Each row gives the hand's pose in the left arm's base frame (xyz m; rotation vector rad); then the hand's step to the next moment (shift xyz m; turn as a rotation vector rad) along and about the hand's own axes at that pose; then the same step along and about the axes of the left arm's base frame.
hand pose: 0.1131 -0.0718 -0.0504 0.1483 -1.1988 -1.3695
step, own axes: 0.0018 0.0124 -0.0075 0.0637 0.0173 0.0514
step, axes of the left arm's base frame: 0.0131 -0.0019 0.0062 -0.0407 -0.0179 0.0709
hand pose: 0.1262 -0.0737 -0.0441 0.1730 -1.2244 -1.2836
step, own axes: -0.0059 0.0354 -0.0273 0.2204 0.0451 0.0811
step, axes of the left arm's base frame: 0.0439 0.0037 0.0097 -0.0770 -0.1158 0.1945
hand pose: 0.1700 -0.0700 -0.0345 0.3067 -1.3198 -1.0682
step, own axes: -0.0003 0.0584 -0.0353 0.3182 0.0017 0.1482
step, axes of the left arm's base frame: 0.0578 0.0176 0.0318 -0.1675 -0.1887 0.2440
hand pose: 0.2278 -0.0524 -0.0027 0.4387 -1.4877 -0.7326
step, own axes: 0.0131 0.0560 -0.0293 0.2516 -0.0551 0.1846
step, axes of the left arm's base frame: 0.0374 0.0263 0.0456 -0.2082 -0.1782 0.1591
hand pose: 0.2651 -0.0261 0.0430 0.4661 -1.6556 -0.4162
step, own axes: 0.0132 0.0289 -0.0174 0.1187 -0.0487 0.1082
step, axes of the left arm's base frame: 0.0139 0.0176 0.0285 -0.1177 -0.1033 0.0605
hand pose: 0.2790 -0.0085 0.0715 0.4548 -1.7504 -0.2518
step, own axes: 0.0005 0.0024 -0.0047 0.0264 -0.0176 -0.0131
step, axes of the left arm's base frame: 0.0041 0.0023 0.0025 0.0110 -0.0262 0.0192
